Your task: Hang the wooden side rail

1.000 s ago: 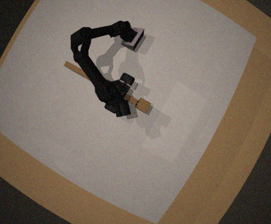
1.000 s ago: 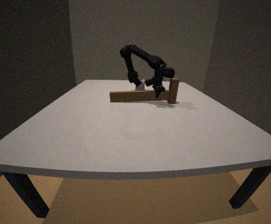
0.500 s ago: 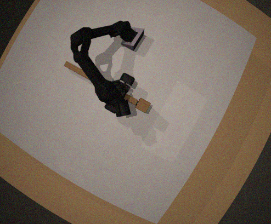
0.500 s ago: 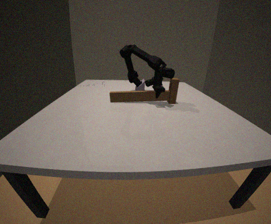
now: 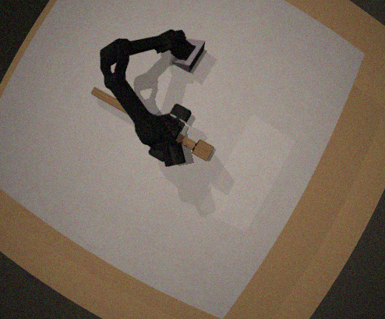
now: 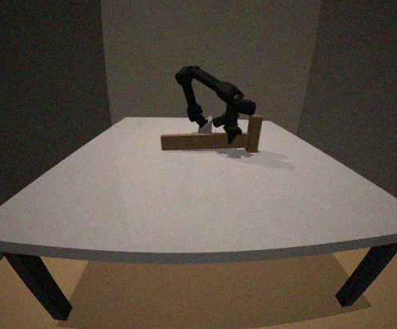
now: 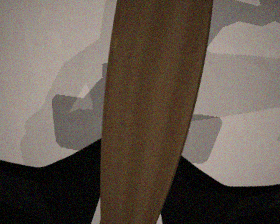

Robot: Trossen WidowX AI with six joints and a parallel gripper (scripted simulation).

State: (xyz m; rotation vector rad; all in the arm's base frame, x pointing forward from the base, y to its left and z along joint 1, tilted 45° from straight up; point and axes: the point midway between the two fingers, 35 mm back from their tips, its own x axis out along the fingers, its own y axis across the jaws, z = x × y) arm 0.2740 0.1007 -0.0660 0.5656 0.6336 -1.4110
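My gripper tip is now 10 mm past the headboard post, 120 mm to the right of it and 50 mm below it.
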